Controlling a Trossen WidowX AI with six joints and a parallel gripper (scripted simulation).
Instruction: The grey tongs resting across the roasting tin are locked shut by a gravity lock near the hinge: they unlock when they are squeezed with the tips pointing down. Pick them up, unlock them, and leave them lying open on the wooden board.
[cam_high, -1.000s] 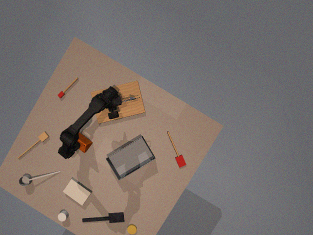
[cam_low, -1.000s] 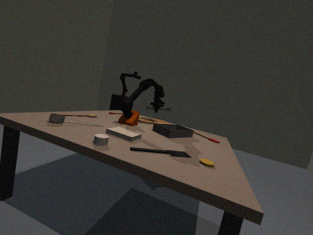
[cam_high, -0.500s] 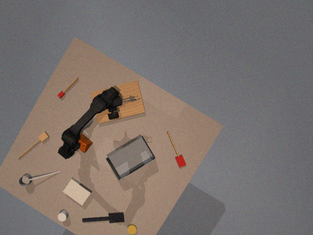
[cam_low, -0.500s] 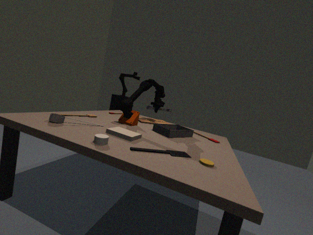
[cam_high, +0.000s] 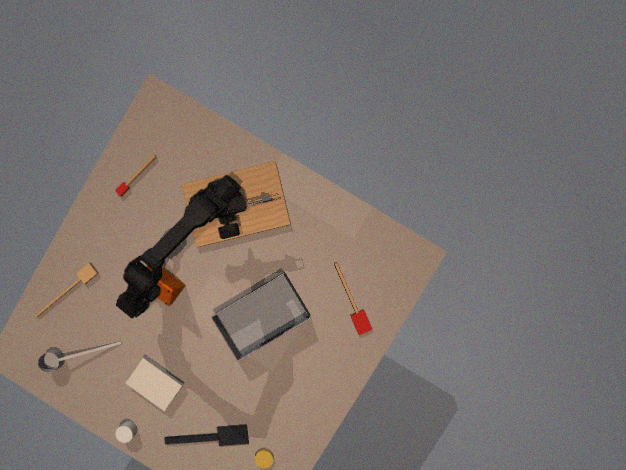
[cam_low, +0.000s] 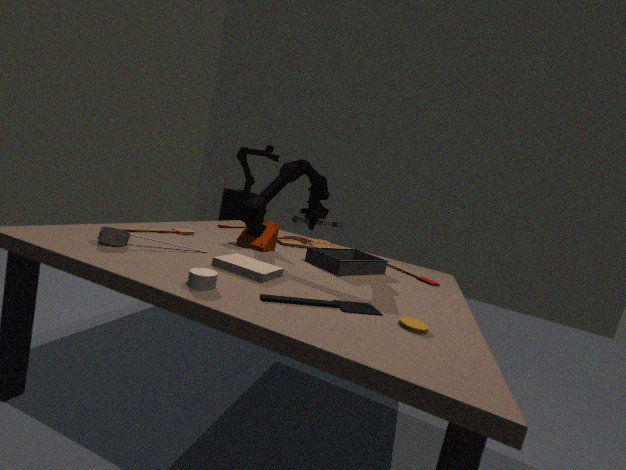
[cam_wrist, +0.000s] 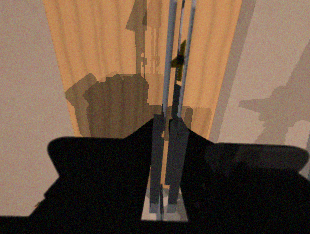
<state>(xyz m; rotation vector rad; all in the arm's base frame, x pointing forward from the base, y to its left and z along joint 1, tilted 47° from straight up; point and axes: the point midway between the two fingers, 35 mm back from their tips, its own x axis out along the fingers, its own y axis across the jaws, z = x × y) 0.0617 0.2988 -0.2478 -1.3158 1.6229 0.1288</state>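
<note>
My gripper tip is now 20 mm past the wooden board, 20 mm to the right of it and 70 mm above it. Round my gripper tip: black spatula: 440 mm ahead, 740 mm to the right, 80 mm below; white block: 150 mm ahead, 700 mm to the right, 70 mm below; roasting tin: 310 mm ahead, 240 mm to the right, 50 mm below.
</note>
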